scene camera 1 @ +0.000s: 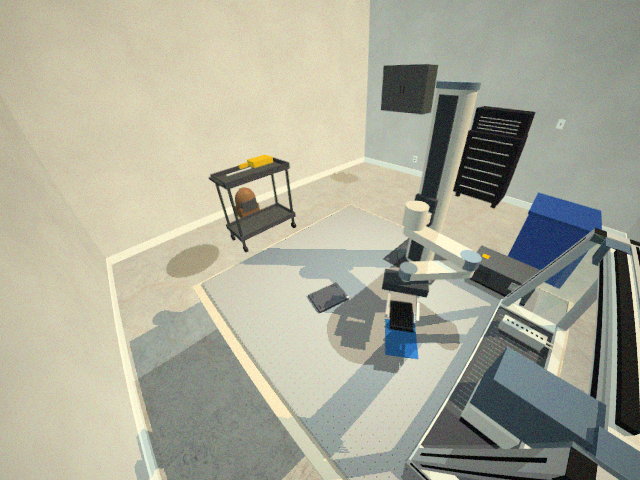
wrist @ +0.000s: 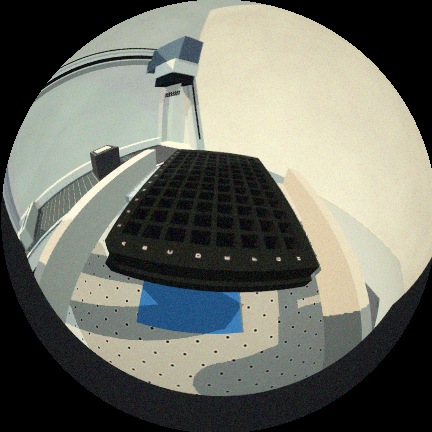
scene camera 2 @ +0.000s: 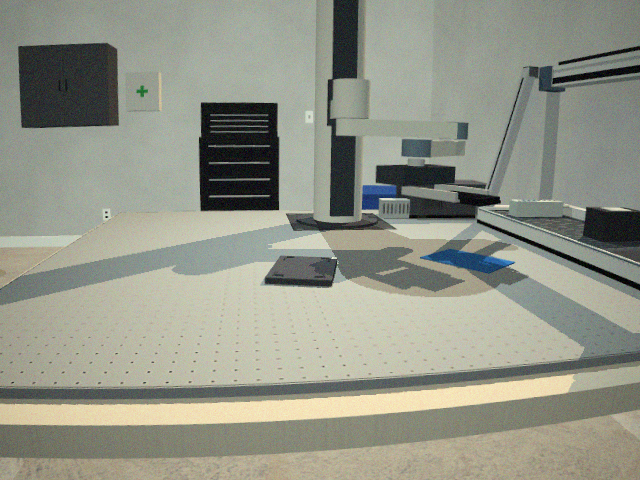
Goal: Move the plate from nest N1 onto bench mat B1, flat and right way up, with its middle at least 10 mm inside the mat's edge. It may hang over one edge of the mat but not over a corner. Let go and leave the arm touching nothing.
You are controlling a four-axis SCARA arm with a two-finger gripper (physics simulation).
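Frame: origin at the arm's base, x ahead, y left, z up, level; metres.
Seen in the pictures: gripper, between the fingertips: (scene camera 1: 401, 318) (wrist: 219, 165) (scene camera 2: 473, 196); arm's base, origin of its link: (scene camera 1: 418, 260) (scene camera 2: 337, 224).
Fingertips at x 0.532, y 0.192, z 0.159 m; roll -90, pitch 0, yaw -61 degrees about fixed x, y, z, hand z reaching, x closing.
Pixels of each thing's top centre, then the offset from my fingertips to it. "pt": a spot on its surface instead. Level surfaces: height alone.
- black plate, centre of its top: (wrist: 216, 175) (scene camera 2: 464, 194) (scene camera 1: 402, 314) 0.019 m back, 0.010 m right, 0.001 m up
- blue bench mat B1, height of its surface: 0.144 m down
- dark nest N1, centre of its top: (scene camera 2: 303, 265) (wrist: 368, 315) (scene camera 1: 328, 295) 0.036 m ahead, 0.359 m right, 0.131 m down
- white rack, a spot on its surface: (scene camera 2: 536, 208) (scene camera 1: 517, 333) pt 0.306 m back, 0.359 m left, 0.072 m down
- dark grey instrument box, a spot on its surface: (scene camera 1: 504, 271) pt 0.597 m back, 0.215 m left, 0.031 m down
The black plate (scene camera 1: 401, 316) (scene camera 2: 480, 198) (wrist: 210, 215) is level, with its well openings facing up, in the air above the bench. My gripper (scene camera 1: 402, 312) (scene camera 2: 472, 193) (wrist: 219, 165) is shut on two opposite sides of it. The blue bench mat B1 (scene camera 1: 401, 347) (scene camera 2: 467, 260) (wrist: 190, 310) lies flat on the bench below. In the wrist view part of the mat shows under the plate's lettered edge; the plate hides the rest. The dark nest N1 (scene camera 1: 328, 298) (scene camera 2: 301, 271) is empty, left of the mat in both scene views.
The arm's column (scene camera 1: 448, 155) (scene camera 2: 323, 170) stands behind the nest and mat. A railed deck (scene camera 1: 478, 361) (scene camera 2: 558, 248) with a white rack (scene camera 1: 524, 333) (scene camera 2: 536, 208) and a gantry stands at the right. A dark grey instrument box (scene camera 1: 504, 271) stands near the back right.
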